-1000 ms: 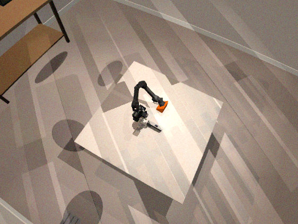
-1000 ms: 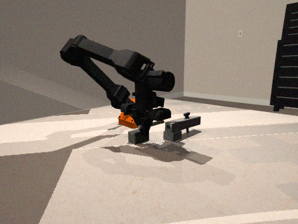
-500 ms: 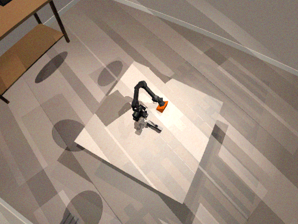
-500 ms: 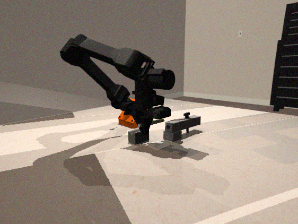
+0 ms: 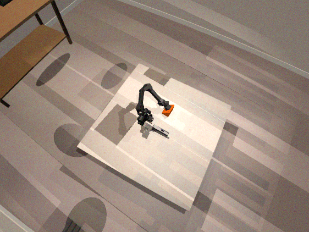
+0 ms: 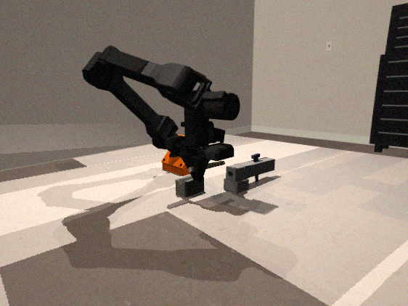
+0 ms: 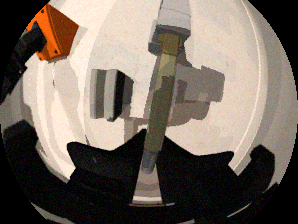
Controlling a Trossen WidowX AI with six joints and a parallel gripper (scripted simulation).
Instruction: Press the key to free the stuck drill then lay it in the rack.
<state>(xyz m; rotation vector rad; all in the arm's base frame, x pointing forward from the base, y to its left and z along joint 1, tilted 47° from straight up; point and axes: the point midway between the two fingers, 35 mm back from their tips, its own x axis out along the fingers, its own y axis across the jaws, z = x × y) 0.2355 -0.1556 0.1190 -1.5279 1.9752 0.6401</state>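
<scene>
My gripper tip is now 4 cm to the right of the drill, 3 cm below it and 1 cm short of it. Also, from my gripper tip: dark key: 22 cm to the left, 4 cm ahead; grey rack: 6 cm behind, 4 cm to the left, 4 cm below.
</scene>
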